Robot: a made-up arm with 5 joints. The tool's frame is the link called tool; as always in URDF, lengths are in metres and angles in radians. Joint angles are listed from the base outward. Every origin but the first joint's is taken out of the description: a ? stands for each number. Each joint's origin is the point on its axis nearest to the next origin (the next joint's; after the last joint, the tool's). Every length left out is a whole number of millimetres.
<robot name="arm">
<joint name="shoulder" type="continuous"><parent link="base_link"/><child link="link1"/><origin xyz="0.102 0.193 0.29" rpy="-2.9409 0.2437 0.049"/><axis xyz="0 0 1"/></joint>
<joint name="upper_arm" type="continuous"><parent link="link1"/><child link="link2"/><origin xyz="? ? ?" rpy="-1.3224 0 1.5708"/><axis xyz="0 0 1"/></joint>
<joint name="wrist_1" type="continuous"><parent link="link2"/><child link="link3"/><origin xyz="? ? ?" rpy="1.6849 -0.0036 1.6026"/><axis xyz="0 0 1"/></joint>
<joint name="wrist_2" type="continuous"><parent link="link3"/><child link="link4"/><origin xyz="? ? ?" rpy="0.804 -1.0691 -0.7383"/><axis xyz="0 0 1"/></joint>
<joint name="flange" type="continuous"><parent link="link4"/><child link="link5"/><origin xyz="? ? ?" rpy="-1.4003 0.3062 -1.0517"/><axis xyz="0 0 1"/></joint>
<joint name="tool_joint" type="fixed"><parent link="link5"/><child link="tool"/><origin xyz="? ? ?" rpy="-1.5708 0 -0.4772"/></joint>
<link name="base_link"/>
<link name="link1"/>
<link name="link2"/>
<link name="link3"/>
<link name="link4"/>
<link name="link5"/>
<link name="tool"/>
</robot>
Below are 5 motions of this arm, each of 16 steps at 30 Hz.
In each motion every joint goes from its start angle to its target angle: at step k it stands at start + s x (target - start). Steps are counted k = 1, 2, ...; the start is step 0. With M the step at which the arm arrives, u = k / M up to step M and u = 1 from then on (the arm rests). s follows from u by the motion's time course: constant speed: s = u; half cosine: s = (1 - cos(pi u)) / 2; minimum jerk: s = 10 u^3 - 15 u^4 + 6 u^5.
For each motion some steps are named. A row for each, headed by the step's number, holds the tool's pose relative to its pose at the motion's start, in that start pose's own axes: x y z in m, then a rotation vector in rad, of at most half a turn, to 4 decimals.
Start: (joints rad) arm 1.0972 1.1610 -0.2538 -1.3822 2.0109
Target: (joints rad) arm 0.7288 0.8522 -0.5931 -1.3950 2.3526
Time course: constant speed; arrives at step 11
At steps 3, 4, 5, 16:
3: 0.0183 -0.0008 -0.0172 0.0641 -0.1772 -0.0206
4: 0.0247 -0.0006 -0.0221 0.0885 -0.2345 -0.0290
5: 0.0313 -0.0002 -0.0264 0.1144 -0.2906 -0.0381
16: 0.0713 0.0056 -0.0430 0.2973 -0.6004 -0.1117

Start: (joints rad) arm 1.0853 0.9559 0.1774 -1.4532 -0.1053
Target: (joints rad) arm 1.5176 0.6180 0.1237 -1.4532 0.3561
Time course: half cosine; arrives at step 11
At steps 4, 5, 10, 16:
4: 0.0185 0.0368 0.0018 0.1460 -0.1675 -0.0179
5: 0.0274 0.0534 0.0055 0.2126 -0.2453 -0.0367
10: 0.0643 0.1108 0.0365 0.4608 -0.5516 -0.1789
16: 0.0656 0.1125 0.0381 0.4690 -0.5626 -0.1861

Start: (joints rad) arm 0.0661 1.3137 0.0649 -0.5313 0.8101
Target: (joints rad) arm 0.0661 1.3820 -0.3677 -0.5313 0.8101
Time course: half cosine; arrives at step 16
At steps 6, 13, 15, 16:
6: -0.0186 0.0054 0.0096 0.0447 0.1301 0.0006
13: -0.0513 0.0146 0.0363 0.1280 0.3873 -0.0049
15: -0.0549 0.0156 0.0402 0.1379 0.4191 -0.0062
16: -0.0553 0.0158 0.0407 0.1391 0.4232 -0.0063

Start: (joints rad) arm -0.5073 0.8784 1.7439 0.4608 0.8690
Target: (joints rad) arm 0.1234 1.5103 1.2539 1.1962 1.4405
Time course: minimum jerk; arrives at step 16
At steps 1, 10, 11, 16:
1: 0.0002 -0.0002 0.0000 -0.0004 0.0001 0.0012
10: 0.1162 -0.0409 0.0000 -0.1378 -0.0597 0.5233
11: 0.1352 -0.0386 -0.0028 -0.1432 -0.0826 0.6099
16: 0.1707 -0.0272 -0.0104 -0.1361 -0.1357 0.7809

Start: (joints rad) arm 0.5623 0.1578 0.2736 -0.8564 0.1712
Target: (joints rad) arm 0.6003 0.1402 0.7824 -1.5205 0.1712
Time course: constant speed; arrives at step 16
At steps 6, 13, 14, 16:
6: 0.0238 -0.0162 0.0012 -0.1362 -0.0770 0.1883
13: 0.0487 -0.0359 0.0091 -0.3286 -0.1208 0.3962
14: 0.0520 -0.0387 0.0107 -0.3585 -0.1227 0.4245
16: 0.0583 -0.0443 0.0144 -0.4197 -0.1230 0.4799

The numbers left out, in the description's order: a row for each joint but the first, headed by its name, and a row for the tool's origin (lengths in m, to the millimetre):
upper_arm: 0.005 0.054 0
wrist_1: 0.059 -0.042 0
wrist_2: -0.064 0.036 0
flange: 0.045 -0.016 0
tool: -0.071 -0.08 0

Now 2 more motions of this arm.
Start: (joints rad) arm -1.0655 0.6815 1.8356 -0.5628 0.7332
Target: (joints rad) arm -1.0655 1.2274 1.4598 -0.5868 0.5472
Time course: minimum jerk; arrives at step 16
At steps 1, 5, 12, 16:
1: -0.0001 0.0001 0.0000 0.0013 0.0009 0.0008
5: -0.0079 0.0059 -0.0003 0.1017 0.0751 0.0682
12: -0.0390 0.0081 0.0095 0.4390 0.3865 0.4165
16: -0.0427 0.0052 0.0116 0.4776 0.4322 0.4761

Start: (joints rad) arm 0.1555 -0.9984 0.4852 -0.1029 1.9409
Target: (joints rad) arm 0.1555 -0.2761 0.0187 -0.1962 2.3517
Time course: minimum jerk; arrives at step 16
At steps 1, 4, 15, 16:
1: 0.0001 0.0000 0.0000 0.0016 0.0002 0.0010
4: 0.0037 -0.0008 -0.0017 0.0725 0.0086 0.0458
15: 0.0366 -0.0022 -0.0140 0.6566 0.1356 0.4146
16: 0.0367 -0.0022 -0.0141 0.6579 0.1361 0.4155

